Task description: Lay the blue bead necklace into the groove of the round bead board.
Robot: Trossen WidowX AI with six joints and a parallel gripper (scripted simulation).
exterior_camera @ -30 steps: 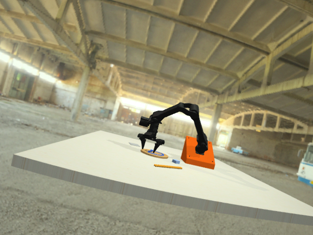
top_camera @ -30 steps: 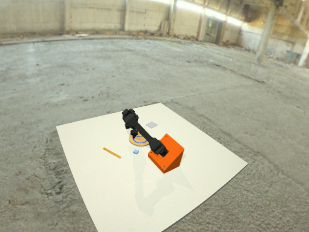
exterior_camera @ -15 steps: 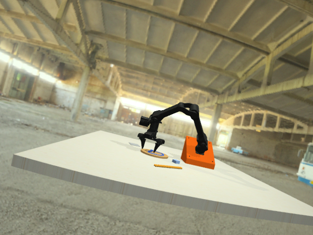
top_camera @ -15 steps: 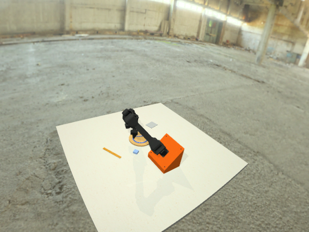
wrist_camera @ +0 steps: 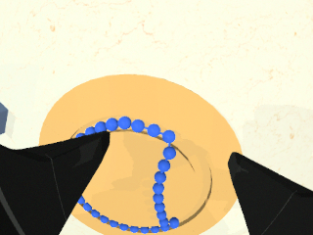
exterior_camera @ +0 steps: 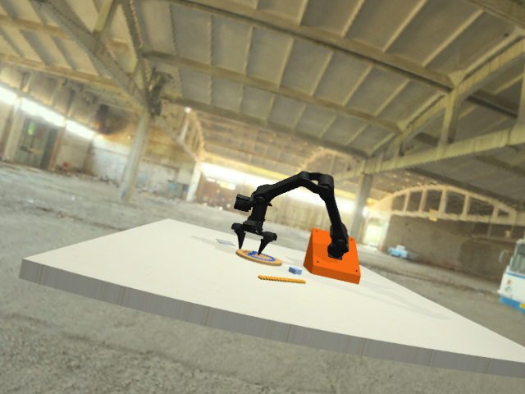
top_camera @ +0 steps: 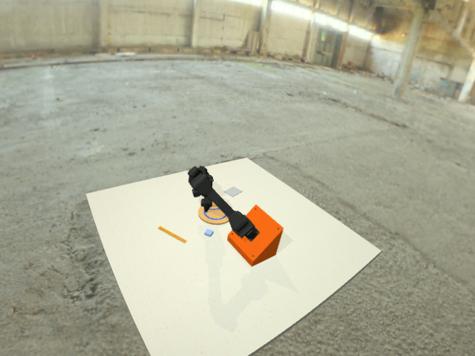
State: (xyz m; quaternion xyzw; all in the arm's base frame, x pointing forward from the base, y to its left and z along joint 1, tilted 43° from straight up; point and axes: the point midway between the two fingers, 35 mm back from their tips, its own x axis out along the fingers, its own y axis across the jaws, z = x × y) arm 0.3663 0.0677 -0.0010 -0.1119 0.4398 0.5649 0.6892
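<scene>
My gripper tip is now 5 cm past the round tan bead board, 4 cm to the left of it and 1 cm above it. Round my gripper tip: flat grey tile (27 cm to the right, 11 cm ahead, 2 cm below); small light-blue block (19 cm behind, 8 cm to the left, 1 cm below).
</scene>
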